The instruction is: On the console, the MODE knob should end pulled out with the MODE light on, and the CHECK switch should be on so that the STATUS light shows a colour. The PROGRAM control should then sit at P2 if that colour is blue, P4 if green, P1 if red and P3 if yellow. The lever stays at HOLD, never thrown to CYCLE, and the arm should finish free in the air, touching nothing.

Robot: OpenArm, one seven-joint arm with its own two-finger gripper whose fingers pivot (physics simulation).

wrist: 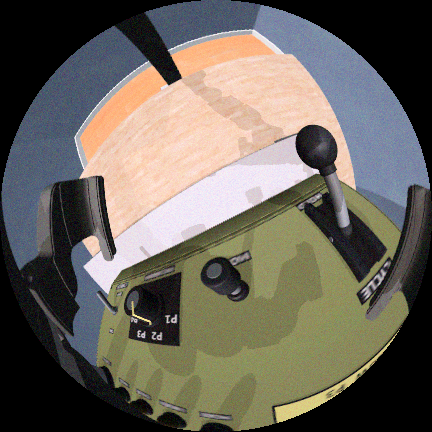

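The green console [280, 320] fills the lower part of the wrist view. The MODE knob [220, 276] is black and stands out from the panel; its light cannot be made out. The black PROGRAM control [142, 302] has a yellow pointer line towards P2 and P3; I cannot tell which. A small metal switch [106, 302] stands at the console's left edge, its label unreadable. The lever [339, 200], with a black ball, leans towards the HOLD end of its slot. My gripper [216, 240] is open, its fingers wide apart above the console. The STATUS light's colour does not show.
Several dark round parts [172, 419] with labels line the console's lower left edge. A yellow plate [310, 405] with partly cut-off text lies at lower right. Beyond the console are a white surface [200, 210] and a wooden table top [200, 135]. A dark post [150, 42] shows at the top.
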